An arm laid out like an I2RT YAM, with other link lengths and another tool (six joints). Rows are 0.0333 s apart.
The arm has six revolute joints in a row. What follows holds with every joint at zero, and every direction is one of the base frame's.
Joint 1 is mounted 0.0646 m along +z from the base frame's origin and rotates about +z.
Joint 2 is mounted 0.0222 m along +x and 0.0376 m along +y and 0.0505 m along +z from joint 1 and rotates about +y.
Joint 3 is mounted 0.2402 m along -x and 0.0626 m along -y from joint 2 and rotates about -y.
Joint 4 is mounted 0.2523 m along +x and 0.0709 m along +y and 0.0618 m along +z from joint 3 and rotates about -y.
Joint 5 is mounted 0.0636 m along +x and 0.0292 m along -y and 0.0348 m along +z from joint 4 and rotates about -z.
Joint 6 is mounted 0.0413 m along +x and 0.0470 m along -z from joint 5 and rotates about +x.
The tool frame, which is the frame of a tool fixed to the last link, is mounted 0.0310 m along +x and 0.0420 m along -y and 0.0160 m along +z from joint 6; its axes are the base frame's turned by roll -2.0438, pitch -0.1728 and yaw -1.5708 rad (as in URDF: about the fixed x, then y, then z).
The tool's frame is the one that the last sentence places.
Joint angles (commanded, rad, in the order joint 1, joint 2, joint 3, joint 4, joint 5, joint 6), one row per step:
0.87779, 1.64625, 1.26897, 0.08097, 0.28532, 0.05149
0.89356, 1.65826, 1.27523, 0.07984, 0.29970, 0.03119
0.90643, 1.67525, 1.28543, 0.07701, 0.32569, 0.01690
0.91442, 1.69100, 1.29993, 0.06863, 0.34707, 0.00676
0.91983, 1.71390, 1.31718, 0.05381, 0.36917, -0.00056
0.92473, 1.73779, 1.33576, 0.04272, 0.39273, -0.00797
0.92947, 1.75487, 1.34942, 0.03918, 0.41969, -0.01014
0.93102, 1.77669, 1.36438, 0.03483, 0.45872, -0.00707
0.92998, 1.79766, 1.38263, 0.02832, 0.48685, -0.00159
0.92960, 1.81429, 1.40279, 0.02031, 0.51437, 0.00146
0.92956, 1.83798, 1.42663, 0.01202, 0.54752, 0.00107
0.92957, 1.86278, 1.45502, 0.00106, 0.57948, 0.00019
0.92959, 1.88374, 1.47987, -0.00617, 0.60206, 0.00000
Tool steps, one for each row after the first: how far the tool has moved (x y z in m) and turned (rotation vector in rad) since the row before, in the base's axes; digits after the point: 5 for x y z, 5 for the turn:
-0.00298, 0.00583, -0.00145, -0.02430, -0.00961, 0.00777
-0.00150, 0.00473, -0.00219, -0.02393, -0.00761, -0.00778
-0.00022, 0.00353, -0.00102, -0.01992, -0.00449, -0.00933
0.00120, 0.00357, -0.00371, -0.02662, 0.00313, -0.01324
0.00151, 0.00362, -0.00323, -0.02406, -0.00004, -0.01486
0.00077, 0.00222, -0.00162, -0.01311, -0.00445, -0.01976
0.00216, 0.00082, -0.00309, -0.01487, -0.00338, -0.03582
0.00291, 0.00088, -0.00218, -0.00896, -0.00076, -0.02896
0.00230, 0.00074, 0.00016, -0.00718, -0.00458, -0.02686
0.00289, 0.00158, -0.00125, -0.01450, -0.00549, -0.03050
0.00304, 0.00204, -0.00047, -0.01419, -0.00590, -0.02910
0.00263, 0.00216, -0.00013, -0.00821, -0.00524, -0.02064

